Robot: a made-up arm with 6 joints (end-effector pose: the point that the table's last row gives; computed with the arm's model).
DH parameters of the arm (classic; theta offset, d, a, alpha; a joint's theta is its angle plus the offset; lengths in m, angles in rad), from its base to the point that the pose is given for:
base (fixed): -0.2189 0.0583 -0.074 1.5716
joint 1: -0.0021 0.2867 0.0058 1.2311
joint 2: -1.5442 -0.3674 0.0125 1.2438
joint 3: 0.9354 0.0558 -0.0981 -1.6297
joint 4: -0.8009 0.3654 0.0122 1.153
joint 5: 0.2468 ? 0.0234 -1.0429
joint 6: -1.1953 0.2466 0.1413 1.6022
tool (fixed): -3.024 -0.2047 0 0
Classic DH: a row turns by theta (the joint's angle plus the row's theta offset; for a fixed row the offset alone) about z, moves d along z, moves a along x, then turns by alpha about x.
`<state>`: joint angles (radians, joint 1 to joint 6).
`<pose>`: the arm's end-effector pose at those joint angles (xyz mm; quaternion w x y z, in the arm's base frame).
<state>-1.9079 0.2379 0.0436 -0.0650 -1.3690 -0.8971</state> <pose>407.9 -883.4 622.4 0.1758 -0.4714 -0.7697 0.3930</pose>
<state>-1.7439 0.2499 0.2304 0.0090 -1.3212 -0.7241</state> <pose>376.5 -752.9 772.3 0.0476 0.3927 0.8228 -0.4081</pose>
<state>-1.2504 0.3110 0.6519 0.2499 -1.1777 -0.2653</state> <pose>-61.9 -444.1 980.0 0.6330 0.1441 0.6517 -0.3923</pose>
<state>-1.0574 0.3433 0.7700 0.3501 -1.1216 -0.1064</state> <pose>-259.9 -385.7 945.2 0.7858 0.0481 0.4922 -0.3715</pose>
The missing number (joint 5, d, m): 0.384
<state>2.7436 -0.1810 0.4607 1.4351 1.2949 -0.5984</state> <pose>-171.8 -1089.8 -254.0 0.5323 -0.0311 0.6837 0.4983</pose>
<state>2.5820 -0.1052 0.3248 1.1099 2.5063 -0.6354</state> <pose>53.4 -935.6 -473.7 0.5493 -0.0853 0.2931 0.7779</pose>
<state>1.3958 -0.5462 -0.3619 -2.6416 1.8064 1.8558</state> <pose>9.5 -76.1 296.2 0.3182 0.3863 -0.1295 0.8560</pose>
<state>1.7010 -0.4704 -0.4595 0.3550 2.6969 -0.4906</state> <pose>-557.8 -1003.3 0.4 0.1987 0.5234 0.7280 0.3957</pose>
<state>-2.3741 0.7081 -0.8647 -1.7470 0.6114 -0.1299</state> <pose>-453.4 -965.9 13.8 0.0890 0.6554 0.7349 0.1500</pose>
